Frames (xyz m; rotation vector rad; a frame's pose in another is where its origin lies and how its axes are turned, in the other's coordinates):
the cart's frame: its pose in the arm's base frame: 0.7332 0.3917 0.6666 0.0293 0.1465 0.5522
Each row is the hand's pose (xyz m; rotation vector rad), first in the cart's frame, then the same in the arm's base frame.
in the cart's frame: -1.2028 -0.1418 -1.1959 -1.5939 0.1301 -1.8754
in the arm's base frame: -0.3800 -0.3740 -0.3685 -1.5490 -0.2015 -1.3271
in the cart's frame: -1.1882 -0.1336 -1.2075 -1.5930 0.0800 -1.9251
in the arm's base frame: -0.3737 -0.3595 -0.3814 -1.5343 -0.2463 -1.3762
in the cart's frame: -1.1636 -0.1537 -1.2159 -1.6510 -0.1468 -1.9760
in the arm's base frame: -0.3438 -0.3638 -0.3942 -1.5234 -0.4618 -1.4322
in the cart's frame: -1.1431 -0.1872 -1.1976 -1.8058 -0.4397 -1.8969
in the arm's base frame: -0.3064 -0.3813 -0.3811 -1.5792 -0.7611 -1.3761
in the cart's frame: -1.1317 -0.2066 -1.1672 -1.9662 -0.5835 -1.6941
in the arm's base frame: -0.2823 -0.3915 -0.3538 -1.6818 -0.9354 -1.2006
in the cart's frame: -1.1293 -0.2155 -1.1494 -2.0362 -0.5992 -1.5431
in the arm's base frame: -0.2730 -0.3976 -0.3371 -1.7411 -0.9728 -1.0610
